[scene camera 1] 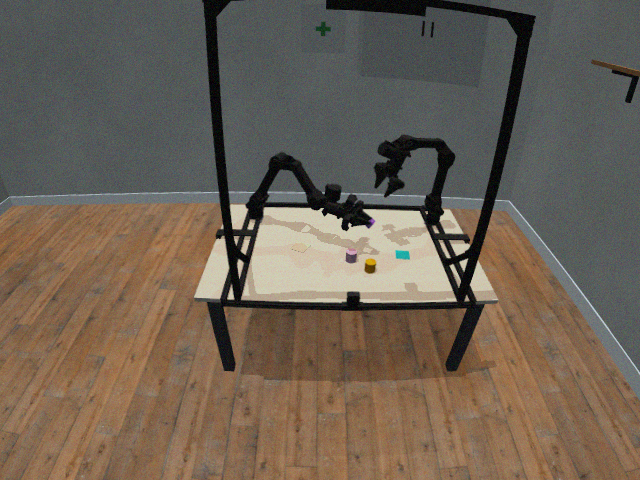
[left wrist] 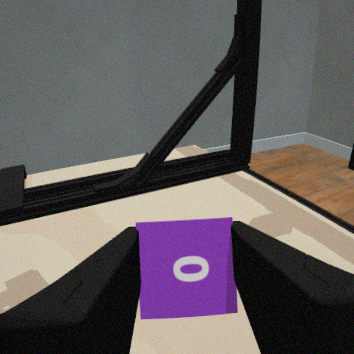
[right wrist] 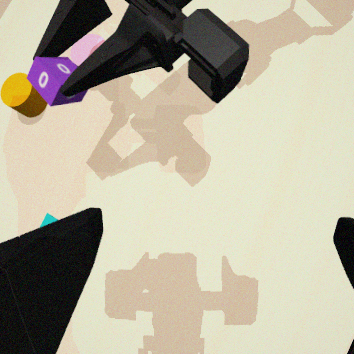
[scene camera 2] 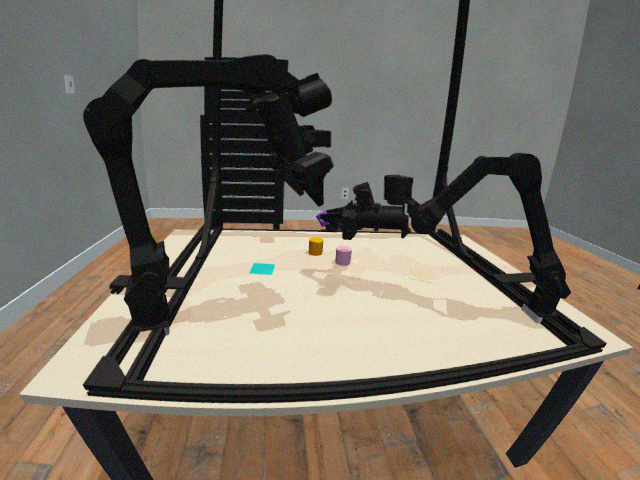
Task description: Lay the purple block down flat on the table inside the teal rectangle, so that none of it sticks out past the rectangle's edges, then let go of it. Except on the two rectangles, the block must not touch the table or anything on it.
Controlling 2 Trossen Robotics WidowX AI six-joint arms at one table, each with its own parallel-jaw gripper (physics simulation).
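Where they show: left gripper, fingertip midpoint: [scene camera 1: 371, 221] [left wrist: 183, 235] [right wrist: 49, 78] [scene camera 2: 322, 214]; right gripper, fingertip midpoint: [scene camera 1: 380, 192] [right wrist: 222, 225] [scene camera 2: 310, 199]; left arm's base, origin of the base link: [scene camera 1: 255, 216] [scene camera 2: 540, 309]; right arm's base, origin of the base link: [scene camera 1: 432, 222] [scene camera 2: 150, 319].
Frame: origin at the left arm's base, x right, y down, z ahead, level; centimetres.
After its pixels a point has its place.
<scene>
The purple block [scene camera 1: 371, 222] @(z 55.6, x 23.3, y -14.8 cm) [scene camera 2: 322, 218] [left wrist: 187, 270] @(z 54.6, x 21.6, y -13.9 cm) [right wrist: 52, 82] @(z 56.1, x 21.1, y -15.1 cm) is held in the air between the fingertips of my left gripper [scene camera 1: 368, 222] @(z 55.8, x 21.9, y -14.4 cm) [scene camera 2: 325, 218] @(z 55.8, x 21.9, y -14.4 cm) [left wrist: 183, 235] @(z 55.8, x 21.9, y -14.4 cm), which is shut on it and points nearly level. A pale 0 shows on the block in the left wrist view. The teal rectangle [scene camera 1: 402, 254] @(z 71.4, x 21.2, y 1.8 cm) [scene camera 2: 262, 269] @(z 71.3, x 20.8, y 1.8 cm) lies flat on the table; in the right wrist view a corner of the rectangle [right wrist: 48, 220] @(z 68.9, x 23.7, y 1.8 cm) shows past a finger. My right gripper [scene camera 1: 387, 187] @(z 59.2, x 7.9, y -21.4 cm) [right wrist: 222, 225] @(z 59.2, x 7.9, y -21.4 cm) is open and empty, higher than the left one.
A yellow-orange cylinder [scene camera 1: 370, 266] @(z 56.3, x 36.3, y -1.8 cm) [scene camera 2: 315, 246] @(z 56.6, x 31.9, y -1.2 cm) [right wrist: 22, 95] @(z 56.7, x 32.6, y -2.6 cm) and a pink-purple cylinder [scene camera 1: 351, 256] @(z 48.4, x 30.2, y -1.7 cm) [scene camera 2: 343, 256] @(z 48.6, x 25.6, y -1.1 cm) [right wrist: 87, 49] @(z 48.3, x 28.0, y -2.7 cm) stand near each other on the table. A pale yellow rectangle [scene camera 1: 300, 248] @(z 25.7, x 22.2, y 1.8 cm) [scene camera 2: 421, 275] @(z 25.6, x 20.9, y 1.8 cm) lies flat on the table. Black rails and posts frame the table.
</scene>
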